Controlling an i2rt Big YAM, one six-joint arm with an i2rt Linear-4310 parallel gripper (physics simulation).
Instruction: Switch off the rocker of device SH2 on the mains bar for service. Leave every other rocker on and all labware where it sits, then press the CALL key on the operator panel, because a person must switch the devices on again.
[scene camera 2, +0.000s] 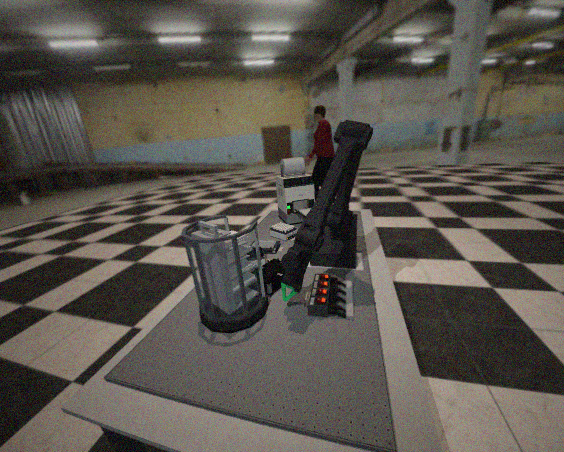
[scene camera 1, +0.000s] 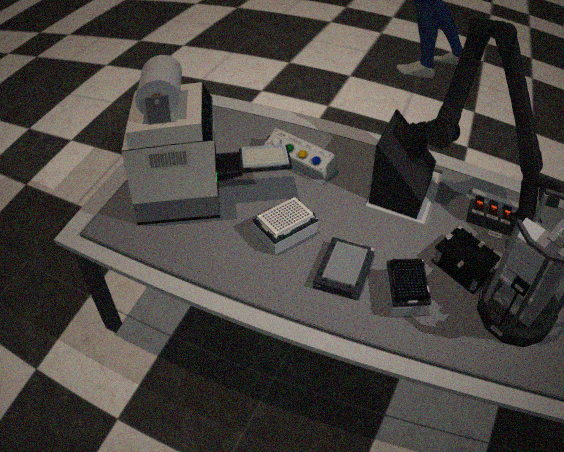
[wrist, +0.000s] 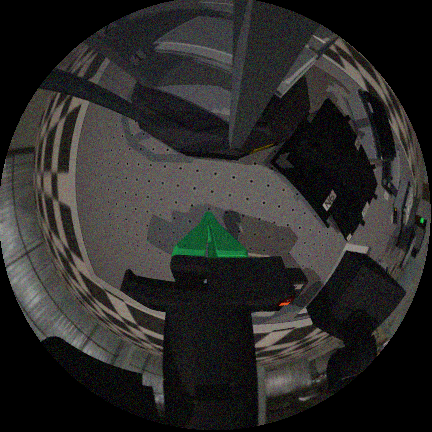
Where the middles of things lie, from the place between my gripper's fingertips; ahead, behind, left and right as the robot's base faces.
My gripper is now 19 cm short of the cylindrical rack (scene camera 1: 513, 303), 4 cm to the right of it and 14 cm below it. Also, from my hand: black well plate (scene camera 1: 409, 281) 28 cm ahead, 28 cm to the right, 2 cm above.
